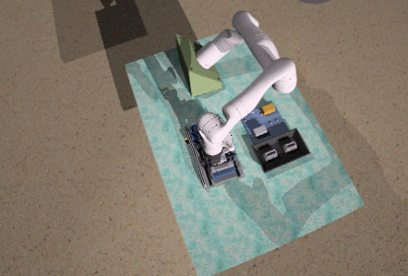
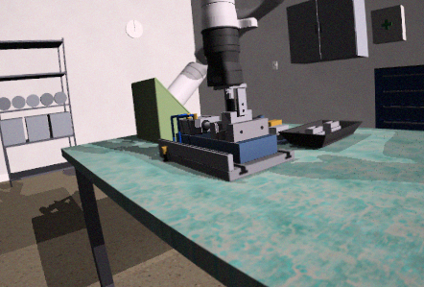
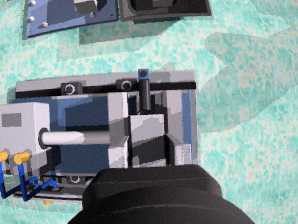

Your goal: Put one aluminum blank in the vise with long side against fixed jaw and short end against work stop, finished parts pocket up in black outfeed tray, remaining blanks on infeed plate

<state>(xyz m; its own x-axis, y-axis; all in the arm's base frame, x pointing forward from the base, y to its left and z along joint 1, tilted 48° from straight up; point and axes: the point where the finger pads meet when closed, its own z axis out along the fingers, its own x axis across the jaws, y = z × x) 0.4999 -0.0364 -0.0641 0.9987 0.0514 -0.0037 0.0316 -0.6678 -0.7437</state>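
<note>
Right now the gray blank is 30 mm below my hand. The rest, counted from my hand: fixed jaw 30 mm ahead, 10 mm to the left, 50 mm below; blue infeed plate 140 mm behind, 280 mm to the left, 120 mm below; vise 70 mm behind, 90 mm below.
</note>
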